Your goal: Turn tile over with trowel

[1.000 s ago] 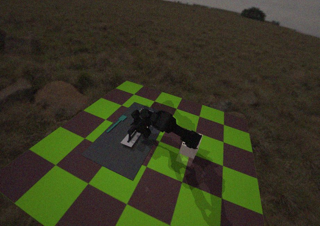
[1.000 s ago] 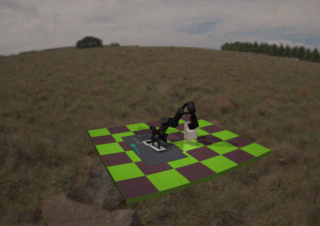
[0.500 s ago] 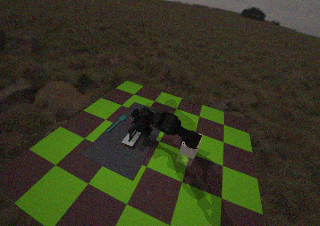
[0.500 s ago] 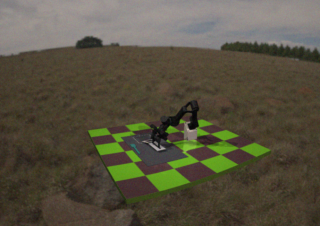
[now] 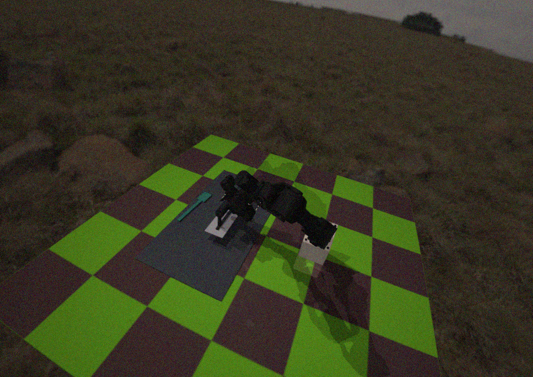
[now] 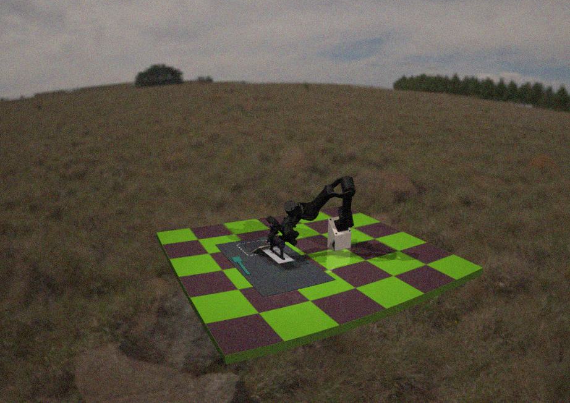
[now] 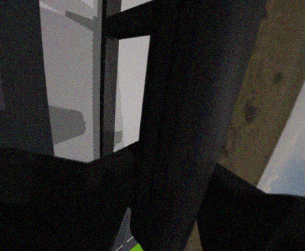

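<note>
Right now the pale tile is 20 mm behind my gripper tip, 100 mm to the right of it and 60 mm below it. Also, from my gripper tip: teal trowel: 140 mm ahead, 20 mm to the right, 80 mm below; then dark-handled trowel: 30 mm behind, 10 mm below; then dark grey mat: 10 mm to the right, 110 mm below.
</note>
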